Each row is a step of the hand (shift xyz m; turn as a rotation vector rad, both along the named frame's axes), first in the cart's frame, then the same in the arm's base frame.
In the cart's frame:
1: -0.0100 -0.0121 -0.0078 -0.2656 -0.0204 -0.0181
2: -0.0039 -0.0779 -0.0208 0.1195 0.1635 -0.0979
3: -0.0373 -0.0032 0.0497 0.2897 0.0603 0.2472
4: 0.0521 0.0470 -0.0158 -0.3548 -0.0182 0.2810
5: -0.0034 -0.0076 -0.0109 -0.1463 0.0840 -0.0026
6: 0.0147 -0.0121 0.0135 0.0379 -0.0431 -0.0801
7: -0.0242 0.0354 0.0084 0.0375 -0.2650 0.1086
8: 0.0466 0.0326 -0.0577 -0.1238 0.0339 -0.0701
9: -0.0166 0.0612 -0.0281 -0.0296 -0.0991 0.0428
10: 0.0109 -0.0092 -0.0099 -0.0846 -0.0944 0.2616
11: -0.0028 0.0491 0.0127 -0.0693 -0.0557 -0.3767
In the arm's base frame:
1: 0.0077 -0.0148 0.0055 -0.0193 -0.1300 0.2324
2: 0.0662 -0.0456 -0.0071 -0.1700 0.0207 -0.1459
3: 0.0141 0.0260 0.0547 0.0572 0.3478 -0.1563
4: -0.0428 0.0236 -0.0528 0.0621 0.0885 0.4399
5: 0.0033 -0.0132 -0.0017 -0.0979 -0.0331 0.1334
6: 0.0175 0.0133 -0.0079 0.0199 -0.0672 -0.0692
7: -0.0336 0.0093 0.0263 0.2882 0.0177 0.0058
8: -0.0431 -0.0190 -0.0659 -0.0693 -0.0983 0.0832
9: -0.0685 -0.0099 0.0046 0.1031 -0.0092 0.0426
10: 0.0069 -0.0071 -0.0143 0.1610 0.1558 0.1852
11: -0.0425 0.0263 0.0091 -0.0753 -0.3668 -0.0980

